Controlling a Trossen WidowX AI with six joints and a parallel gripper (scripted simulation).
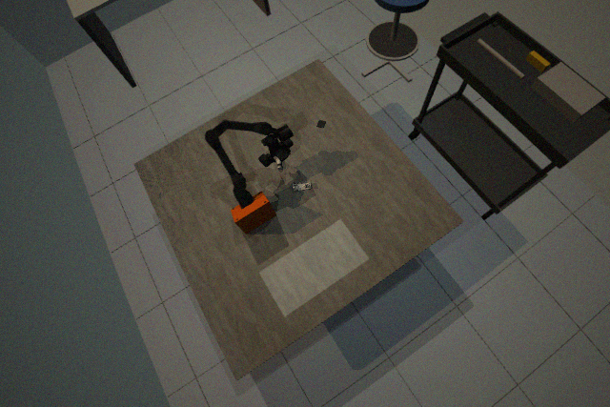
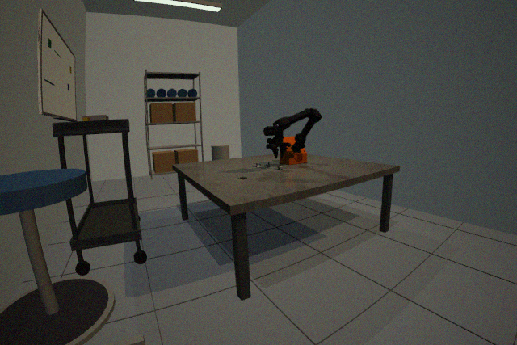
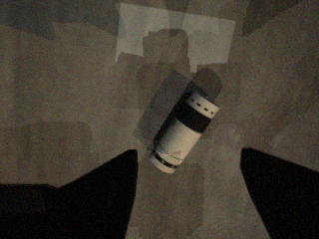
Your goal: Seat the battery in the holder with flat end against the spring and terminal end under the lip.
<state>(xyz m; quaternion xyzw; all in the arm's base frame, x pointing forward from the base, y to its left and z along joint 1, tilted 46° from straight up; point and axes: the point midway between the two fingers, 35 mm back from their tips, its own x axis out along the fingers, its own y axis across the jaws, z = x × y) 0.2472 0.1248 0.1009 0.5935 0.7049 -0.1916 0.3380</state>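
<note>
The battery is 10 mm to the left of my gripper tip and 70 mm below it. From my gripper tip the other things lie so: dark block (320 mm ahead, 120 mm to the left, 80 mm below).
</note>
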